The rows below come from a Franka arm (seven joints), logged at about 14 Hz.
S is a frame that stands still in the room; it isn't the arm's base.
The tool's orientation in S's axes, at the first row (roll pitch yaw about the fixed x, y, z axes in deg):
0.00 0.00 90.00
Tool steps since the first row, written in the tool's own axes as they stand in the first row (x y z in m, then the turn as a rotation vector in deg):
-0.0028 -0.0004 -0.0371 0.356 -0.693 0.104
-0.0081 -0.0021 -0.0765 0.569 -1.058 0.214
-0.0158 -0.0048 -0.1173 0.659 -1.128 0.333
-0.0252 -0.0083 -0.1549 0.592 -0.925 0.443
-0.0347 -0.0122 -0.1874 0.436 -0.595 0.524
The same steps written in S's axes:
0.0004 -0.0028 -0.0371 0.693 0.356 0.104
0.0021 -0.0081 -0.0765 1.058 0.569 0.214
0.0048 -0.0158 -0.1173 1.128 0.659 0.333
0.0083 -0.0252 -0.1549 0.925 0.592 0.443
0.0122 -0.0347 -0.1874 0.595 0.436 0.524

